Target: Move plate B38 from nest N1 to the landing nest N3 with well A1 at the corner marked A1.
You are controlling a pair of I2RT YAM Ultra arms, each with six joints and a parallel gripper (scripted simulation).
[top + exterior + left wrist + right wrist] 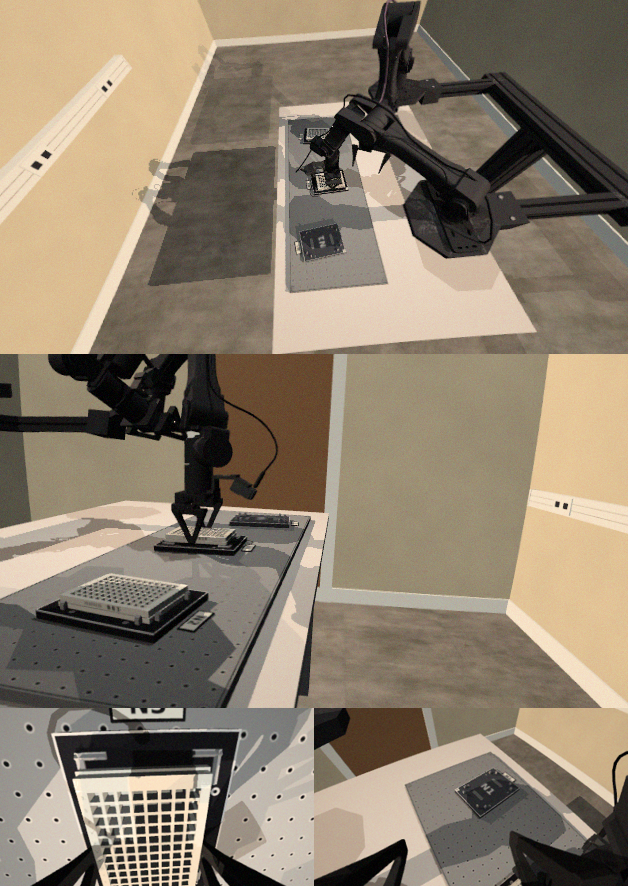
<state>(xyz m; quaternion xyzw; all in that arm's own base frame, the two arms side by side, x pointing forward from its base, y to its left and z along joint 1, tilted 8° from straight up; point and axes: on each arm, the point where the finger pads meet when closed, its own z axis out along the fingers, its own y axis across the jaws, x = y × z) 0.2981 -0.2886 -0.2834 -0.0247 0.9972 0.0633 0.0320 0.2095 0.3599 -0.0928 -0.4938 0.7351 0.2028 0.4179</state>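
The grey perforated deck lies 2 cm ahead of my left hand, 2 cm to the right of it and 2 cm below it. From my left hand the other things lie so: plate (5 cm ahead, 31 cm to the right).
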